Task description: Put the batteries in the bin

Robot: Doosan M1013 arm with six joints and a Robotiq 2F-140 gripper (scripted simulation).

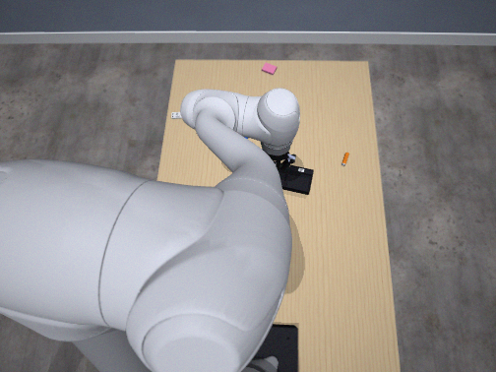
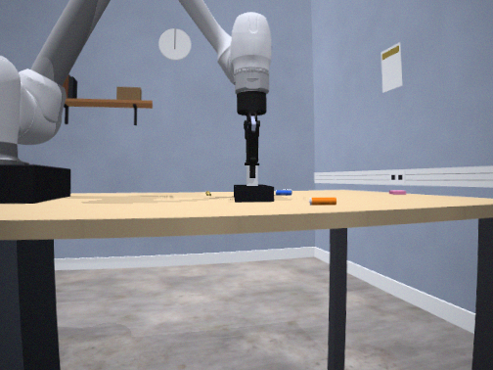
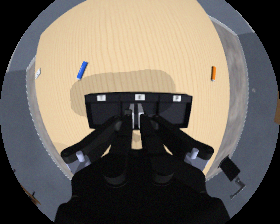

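My hand is 1 cm past the black bin, 1 cm to the left of it and 3 cm above it. Round my hand: blue battery (14 cm ahead, 10 cm to the left, 4 cm below); orange battery (4 cm ahead, 26 cm to the right, 4 cm below); small brass piece (7 cm behind, 18 cm to the left, 4 cm below).
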